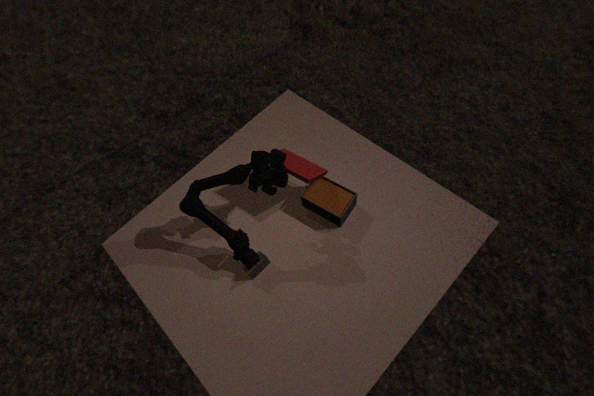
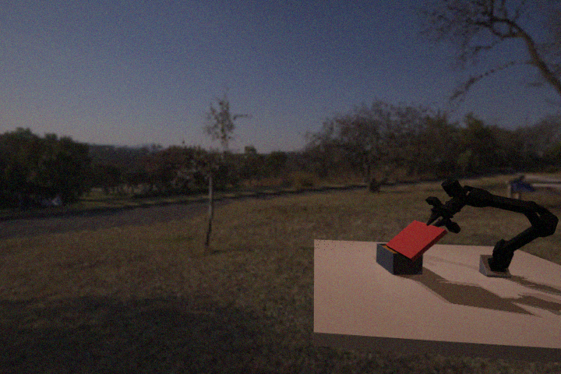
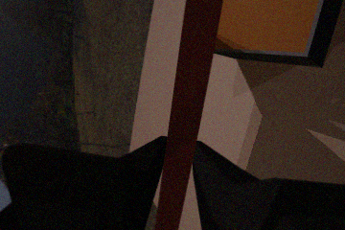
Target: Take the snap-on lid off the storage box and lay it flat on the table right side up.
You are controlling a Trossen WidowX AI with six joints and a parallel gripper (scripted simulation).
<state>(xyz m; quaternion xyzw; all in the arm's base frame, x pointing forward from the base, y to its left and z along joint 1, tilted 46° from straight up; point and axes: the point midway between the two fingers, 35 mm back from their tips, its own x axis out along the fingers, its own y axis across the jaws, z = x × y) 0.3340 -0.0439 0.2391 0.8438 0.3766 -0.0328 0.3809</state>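
Right now the red lid is 6 cm ahead of my gripper tip, 2 cm to the left of it and 5 cm below it. Also, from my gripper tip: grey-blue storage box: 9 cm ahead, 17 cm to the right, 19 cm below.
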